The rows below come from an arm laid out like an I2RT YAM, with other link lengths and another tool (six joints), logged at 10 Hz.
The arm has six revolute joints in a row. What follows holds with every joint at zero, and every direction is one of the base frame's.
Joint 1 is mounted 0.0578 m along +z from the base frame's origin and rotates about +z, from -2.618 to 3.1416 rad.
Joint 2 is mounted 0.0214 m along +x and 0.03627 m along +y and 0.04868 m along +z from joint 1 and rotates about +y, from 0 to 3.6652 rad.
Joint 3 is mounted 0.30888 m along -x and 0.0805 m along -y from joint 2 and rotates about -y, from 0 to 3.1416 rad.
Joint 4 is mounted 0.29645 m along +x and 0.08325 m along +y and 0.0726 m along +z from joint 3 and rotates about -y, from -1.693 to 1.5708 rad.
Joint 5 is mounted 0.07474 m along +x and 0.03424 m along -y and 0.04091 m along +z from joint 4 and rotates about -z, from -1.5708 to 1.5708 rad.
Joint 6 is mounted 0.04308 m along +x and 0.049 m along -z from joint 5 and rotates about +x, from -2.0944 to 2.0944 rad.
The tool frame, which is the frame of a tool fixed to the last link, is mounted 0.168 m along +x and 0.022 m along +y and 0.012 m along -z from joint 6; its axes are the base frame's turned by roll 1.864, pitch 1.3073 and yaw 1.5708 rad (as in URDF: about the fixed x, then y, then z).
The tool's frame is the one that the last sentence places.
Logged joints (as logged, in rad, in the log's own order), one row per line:
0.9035 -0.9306 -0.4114 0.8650 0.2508 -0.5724
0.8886 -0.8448 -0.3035 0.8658 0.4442 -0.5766
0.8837 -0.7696 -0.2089 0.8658 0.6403 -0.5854
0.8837 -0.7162 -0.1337 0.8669 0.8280 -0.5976
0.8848 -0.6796 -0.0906 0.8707 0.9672 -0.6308
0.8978 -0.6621 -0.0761 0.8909 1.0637 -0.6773
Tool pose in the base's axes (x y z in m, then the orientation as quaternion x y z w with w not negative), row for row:
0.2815 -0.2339 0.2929 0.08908 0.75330 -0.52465 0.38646
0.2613 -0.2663 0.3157 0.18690 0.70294 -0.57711 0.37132
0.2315 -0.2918 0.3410 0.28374 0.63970 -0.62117 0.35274
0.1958 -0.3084 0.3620 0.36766 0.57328 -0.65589 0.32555
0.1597 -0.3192 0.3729 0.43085 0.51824 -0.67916 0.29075
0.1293 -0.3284 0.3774 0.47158 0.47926 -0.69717 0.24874
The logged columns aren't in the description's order. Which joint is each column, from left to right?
Columns, left to right: joint 3, joint 6, joint 4, joint 2, joint 5, joint 1.
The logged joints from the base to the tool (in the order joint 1, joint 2, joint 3, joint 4, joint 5, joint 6), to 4 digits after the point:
-0.5724 0.8650 0.9035 -0.4114 0.2508 -0.9306
-0.5766 0.8658 0.8886 -0.3035 0.4442 -0.8448
-0.5854 0.8658 0.8837 -0.2089 0.6403 -0.7696
-0.5976 0.8669 0.8837 -0.1337 0.8280 -0.7162
-0.6308 0.8707 0.8848 -0.0906 0.9672 -0.6796
-0.6773 0.8909 0.8978 -0.0761 1.0637 -0.6621

